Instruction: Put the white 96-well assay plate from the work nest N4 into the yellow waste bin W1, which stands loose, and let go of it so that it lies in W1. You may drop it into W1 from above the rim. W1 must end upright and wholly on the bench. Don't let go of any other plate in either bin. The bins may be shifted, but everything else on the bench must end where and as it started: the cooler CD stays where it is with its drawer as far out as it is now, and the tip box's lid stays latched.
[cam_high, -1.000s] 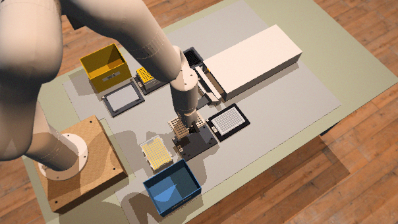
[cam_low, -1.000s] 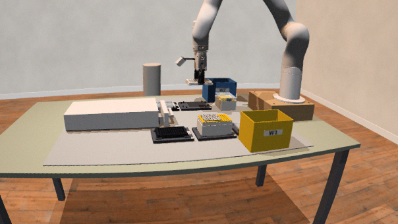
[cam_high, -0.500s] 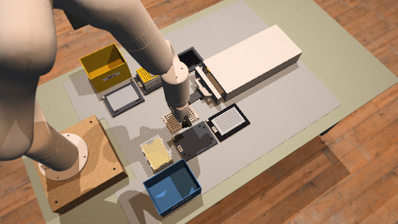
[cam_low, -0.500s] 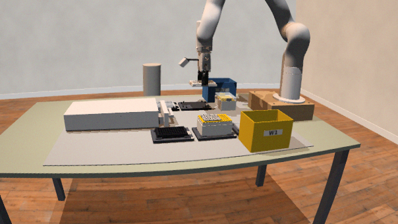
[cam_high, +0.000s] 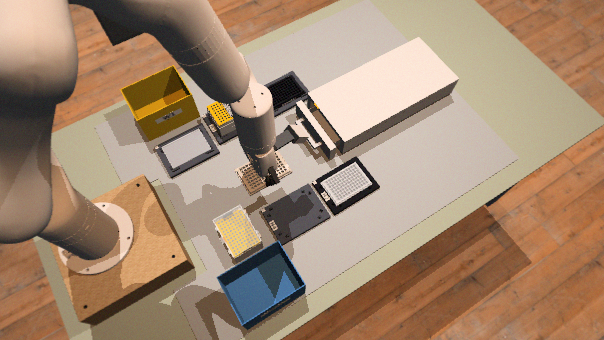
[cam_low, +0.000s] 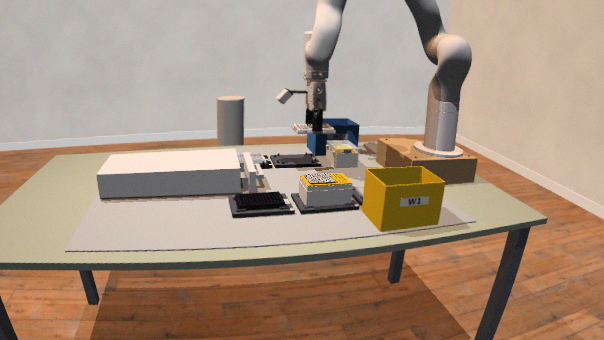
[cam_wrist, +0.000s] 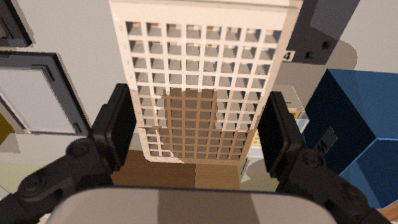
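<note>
My hand is 6 cm past the yellow bin W1, 43 cm to the right of it and 12 cm above it. Also, from my hand: yellow-rimmed plate: 8 cm ahead, 26 cm to the left, 10 cm below; work nest N4: 2 cm ahead, 11 cm to the right, 15 cm below; cream plate: 1 cm below.
</note>
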